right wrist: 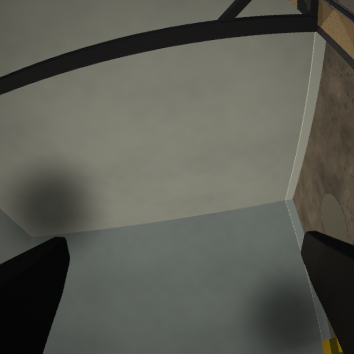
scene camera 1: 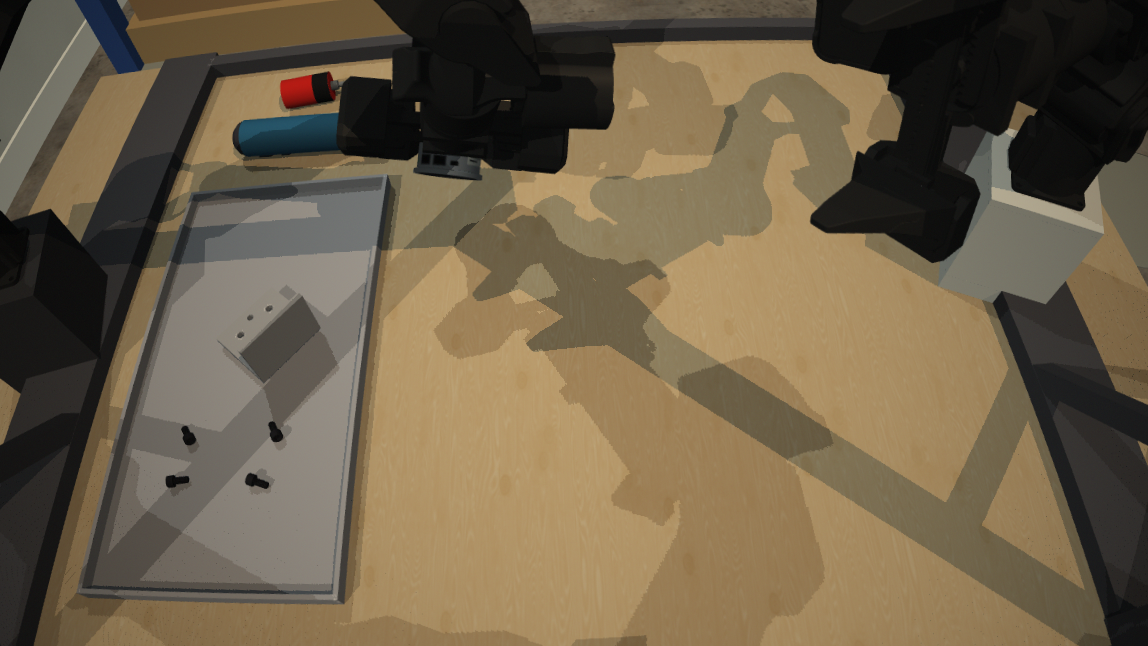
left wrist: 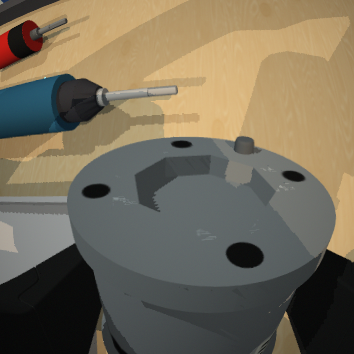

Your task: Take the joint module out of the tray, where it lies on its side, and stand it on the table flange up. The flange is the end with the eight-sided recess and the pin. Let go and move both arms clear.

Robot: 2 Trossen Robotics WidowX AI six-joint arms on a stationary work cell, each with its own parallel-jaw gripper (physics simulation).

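Frame: origin at the left arm's base, x ahead, y left, z up, level; metres.
Seen in the pictures: left gripper, between the fingertips: (scene camera 1: 450, 149) (left wrist: 191, 241); right gripper, between the fingertips: (right wrist: 188, 248) (scene camera 1: 833, 134); right arm's base, origin of its link: (scene camera 1: 1046, 175).
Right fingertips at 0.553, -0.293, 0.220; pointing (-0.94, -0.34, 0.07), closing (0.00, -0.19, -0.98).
Offsets run from my right fingertips to a thing's top centre, as dx, dy, dz. "spot": to the spot under its first point.
The joint module @(-0.133, +0.329, -0.211) (scene camera 1: 448, 165) (left wrist: 200, 225) is a grey cylinder. In the left wrist view its flange, with the eight-sided recess and the pin, faces the camera. My left gripper (scene camera 1: 451, 148) (left wrist: 191, 241) is shut on the module's body, beyond the tray's far right corner. In scene camera 1 the module's other end shows below the fingers and points roughly downward; the arm hides the rest. I cannot tell whether it touches the table. The tray @(-0.359, +0.204, -0.325) (scene camera 1: 350, 482) (left wrist: 32, 202) is at the left. My right gripper (right wrist: 188, 248) is open and empty, at the right of scene camera 1.
A grey block (scene camera 1: 279, 339) with holes and several black screws @(-0.418, +0.146, -0.327) (scene camera 1: 188, 436) lie in the tray. A blue screwdriver @(spot: -0.297, +0.461, -0.307) (scene camera 1: 289, 134) (left wrist: 27, 110) and a red one @(-0.258, +0.553, -0.307) (scene camera 1: 298, 90) (left wrist: 9, 47) lie left of my left gripper. A white box @(+0.340, +0.109, -0.219) (scene camera 1: 1019, 245) is at the right edge.
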